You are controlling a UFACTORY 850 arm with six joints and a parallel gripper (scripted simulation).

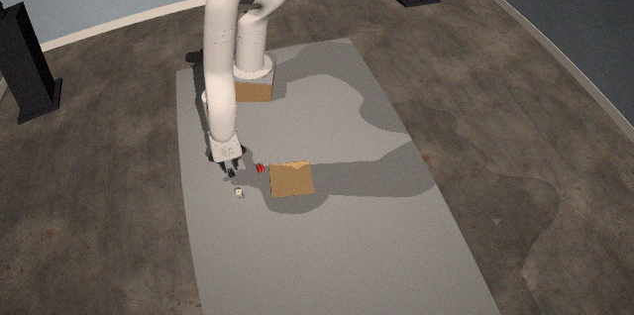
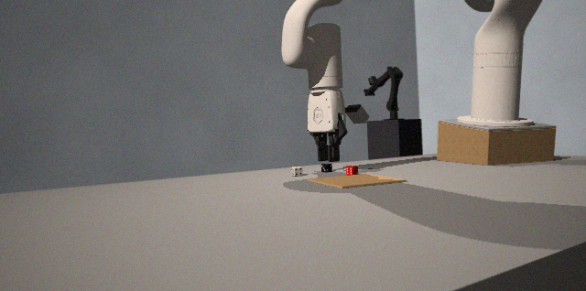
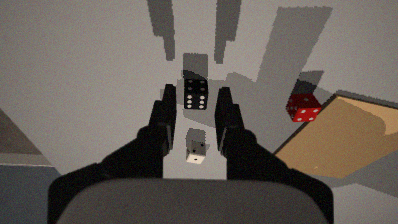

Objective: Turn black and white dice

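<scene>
The black die is 40 mm below my hand and 10 mm ahead of it. Round my hand: tan mat (180 mm to the left, 100 mm ahead, 40 mm below); red die (100 mm to the left, 40 mm below, 30 mm ahead); white die (100 mm ahead, 40 mm below).
</scene>
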